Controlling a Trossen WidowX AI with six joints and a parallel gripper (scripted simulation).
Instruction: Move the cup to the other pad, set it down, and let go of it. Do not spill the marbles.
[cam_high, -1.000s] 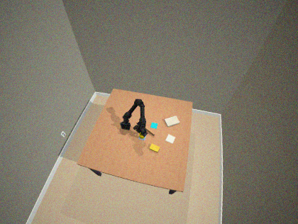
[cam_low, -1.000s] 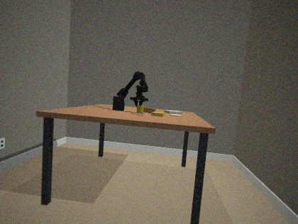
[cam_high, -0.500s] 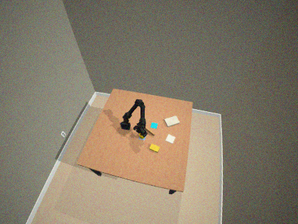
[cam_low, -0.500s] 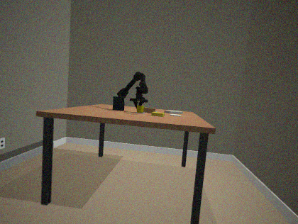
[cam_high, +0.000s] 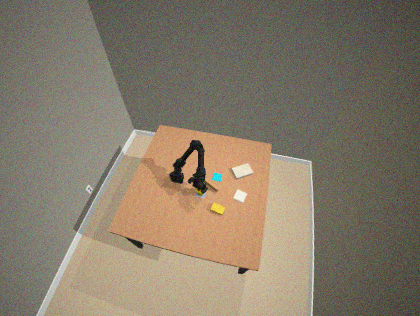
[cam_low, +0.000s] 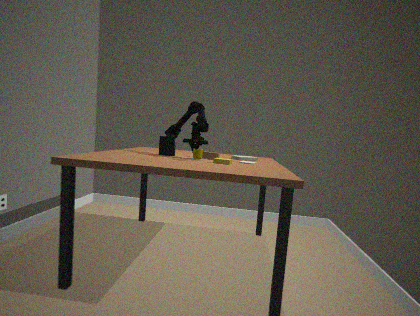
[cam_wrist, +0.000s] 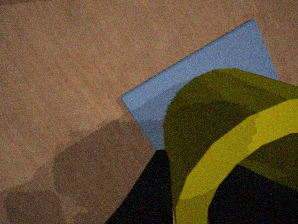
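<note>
Now: gripper tip 3 cm short of the blue pad, 2 cm to the left of it and 5 cm above it. From my gripper tip the other things lie so: yellow cup (2 cm ahead, 2 cm to the right); thin wooden stick (9 cm ahead, 8 cm to the left, 2 cm below); cyan pad (16 cm ahead, 17 cm to the left, 5 cm below).
</note>
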